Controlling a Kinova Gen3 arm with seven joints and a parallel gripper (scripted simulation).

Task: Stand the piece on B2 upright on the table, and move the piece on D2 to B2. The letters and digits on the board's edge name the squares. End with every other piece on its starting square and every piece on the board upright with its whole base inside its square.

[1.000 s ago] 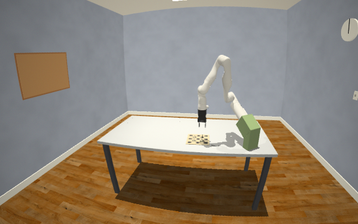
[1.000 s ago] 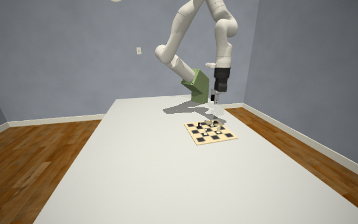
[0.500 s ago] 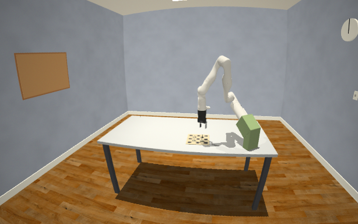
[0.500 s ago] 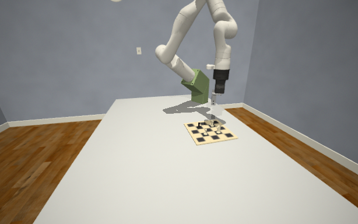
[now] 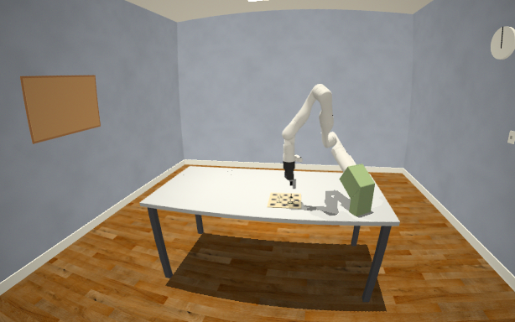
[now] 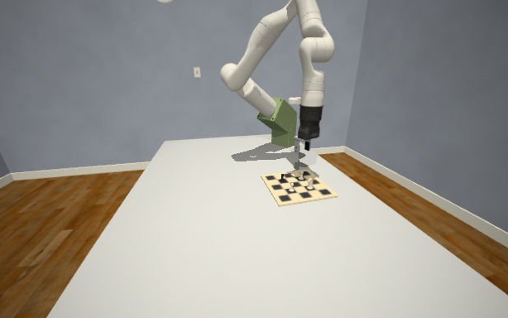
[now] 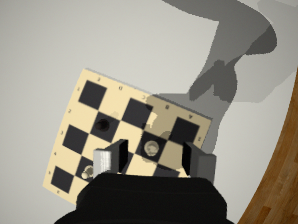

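My gripper is now 11 cm above the pale piece and 1 cm short of it. Also, from my hand: small chessboard (13 cm below, 5 cm to the right, 4 cm ahead); then black piece (12 cm below, 8 cm to the right, 1 cm behind).
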